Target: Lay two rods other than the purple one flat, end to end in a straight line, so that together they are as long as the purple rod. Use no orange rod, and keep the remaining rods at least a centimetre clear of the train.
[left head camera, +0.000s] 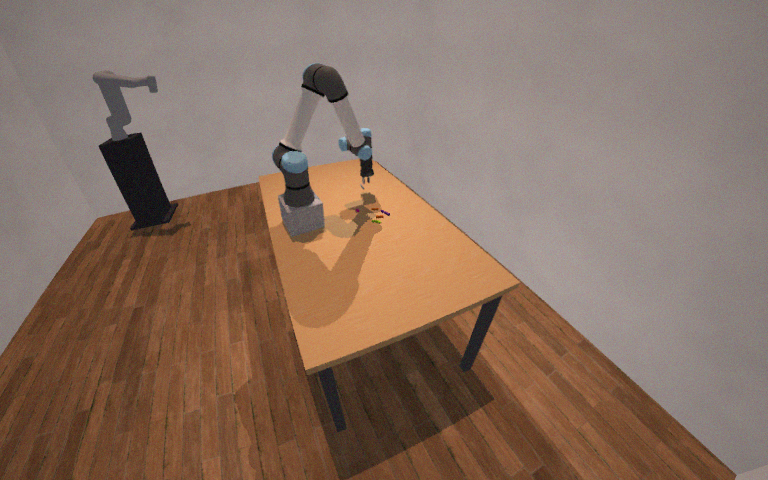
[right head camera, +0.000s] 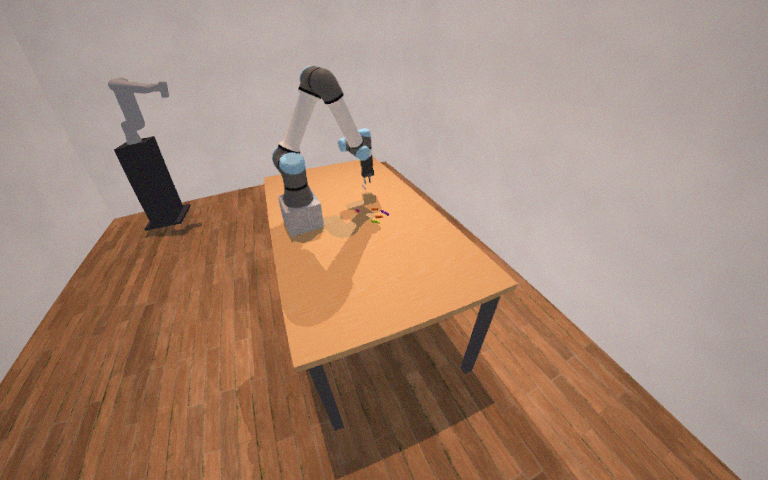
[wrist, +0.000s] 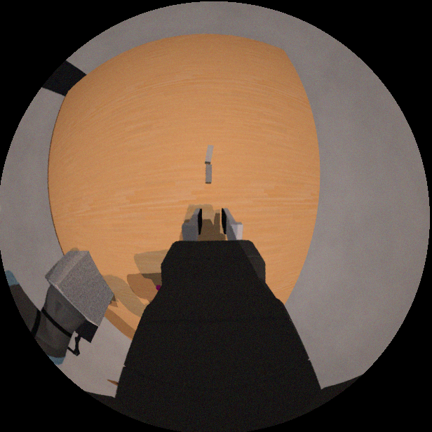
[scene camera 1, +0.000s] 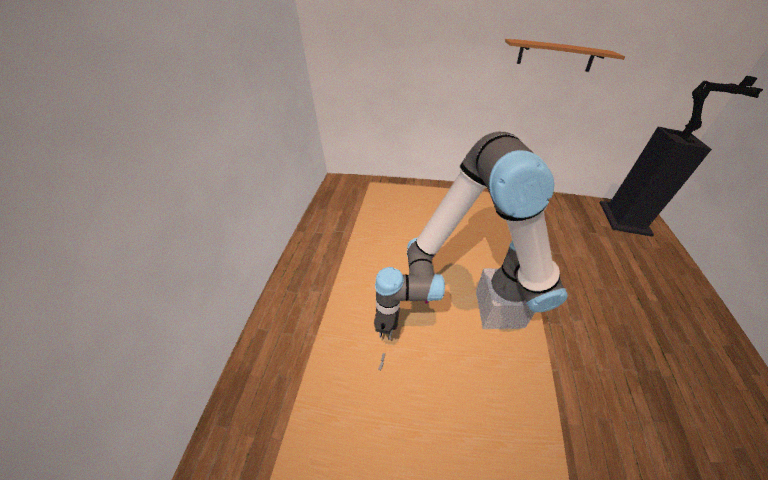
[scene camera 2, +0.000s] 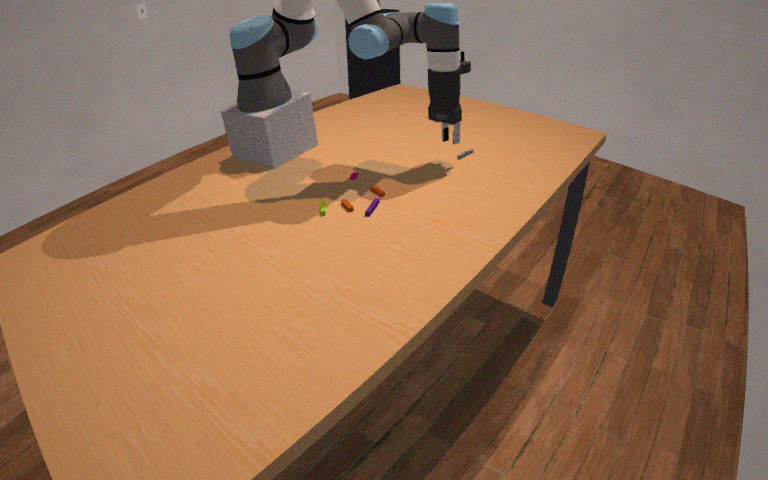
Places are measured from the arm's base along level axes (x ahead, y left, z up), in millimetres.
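Where they show: gripper, fingertip midpoint: (left head camera: 366,183) (right head camera: 367,183) (scene camera 1: 385,336) (scene camera 2: 451,142); arm's base, link origin: (left head camera: 299,198) (right head camera: 298,199) (scene camera 1: 510,285) (scene camera 2: 264,101).
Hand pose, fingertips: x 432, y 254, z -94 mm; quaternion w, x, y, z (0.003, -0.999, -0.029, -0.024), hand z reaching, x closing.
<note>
Things, the pixels of their top centre, and the offset from my fingertips. Level surfaces: height alone.
- purple rod, top centre: (scene camera 2: 372,205) (left head camera: 385,211) dy -291, dx +16, dz -52 mm
- lime rod, top centre: (scene camera 2: 322,205) dy -362, dx -62, dz -52 mm
- short-looking magenta rod, top centre: (scene camera 2: 354,174) dy -216, dx -123, dz -52 mm
- wooden table, surface height: dz -62 mm
Two grey rods lie flat, nearly end to end: the far rod (wrist: 209,153) is turned slightly against the near rod (wrist: 208,173), making a small bend and sideways offset at the joint. Whether their ends touch is unclear. The grey pair also shows in scene camera 2 (scene camera 2: 461,155). The purple rod (scene camera 2: 372,207) (left head camera: 385,212) lies well apart. Two orange rods (scene camera 2: 377,191) (scene camera 2: 347,205), a lime rod (scene camera 2: 322,207) and a short-looking magenta rod (scene camera 2: 353,176) (wrist: 158,287) lie around it. My gripper (scene camera 2: 451,140) (wrist: 211,215) is partly open, empty, above the table beside the grey pair.
The rods lie on a wooden table (scene camera 2: 283,294). The arm stands on a grey block (scene camera 2: 288,127) at one long edge. Its shadow falls across the coloured rods. A black pedestal (scene camera 1: 651,181) with another arm stands off the table.
</note>
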